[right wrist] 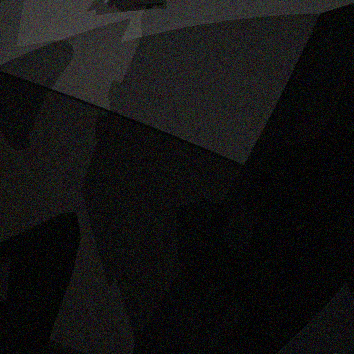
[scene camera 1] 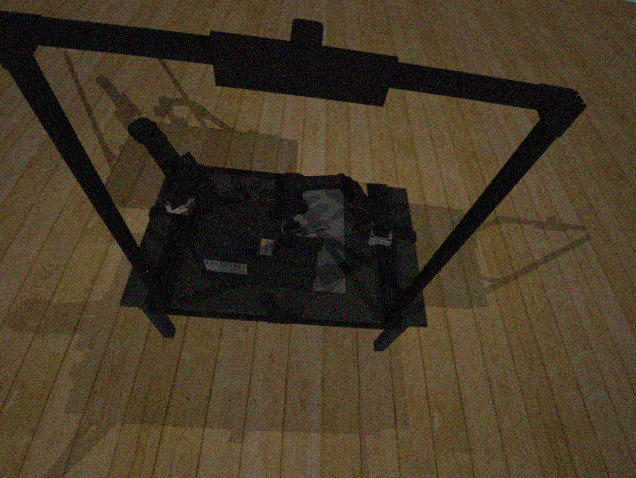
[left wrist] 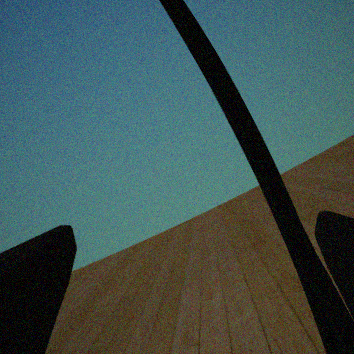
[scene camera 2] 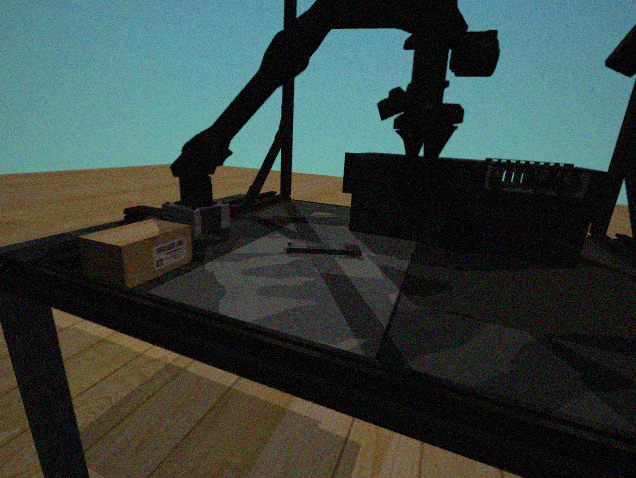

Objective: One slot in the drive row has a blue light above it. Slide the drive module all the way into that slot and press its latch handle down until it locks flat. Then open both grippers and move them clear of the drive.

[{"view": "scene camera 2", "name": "right gripper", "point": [418,167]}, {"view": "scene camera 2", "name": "drive module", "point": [293,247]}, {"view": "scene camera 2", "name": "cardboard box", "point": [129,255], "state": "on the table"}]
